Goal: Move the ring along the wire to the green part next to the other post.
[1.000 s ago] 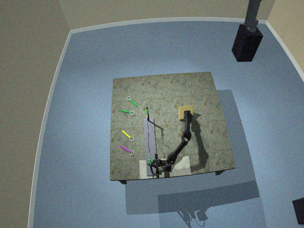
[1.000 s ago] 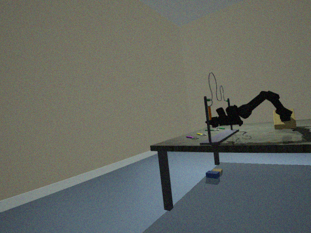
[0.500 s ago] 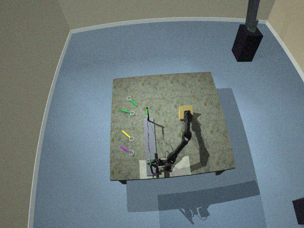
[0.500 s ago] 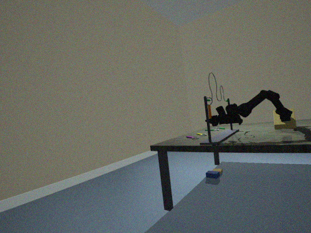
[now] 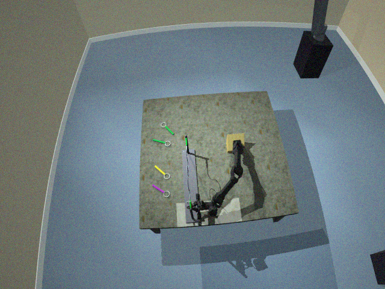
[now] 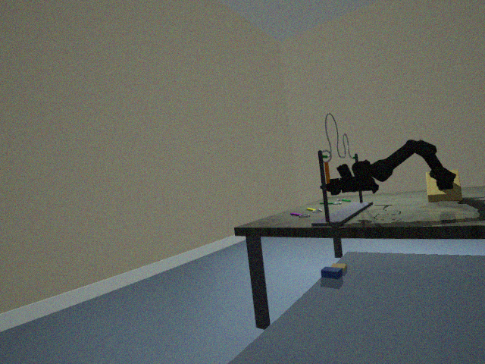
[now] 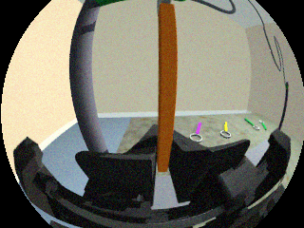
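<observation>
My gripper tip is 8 cm below the orange-handled ring and 4 cm past it.
</observation>
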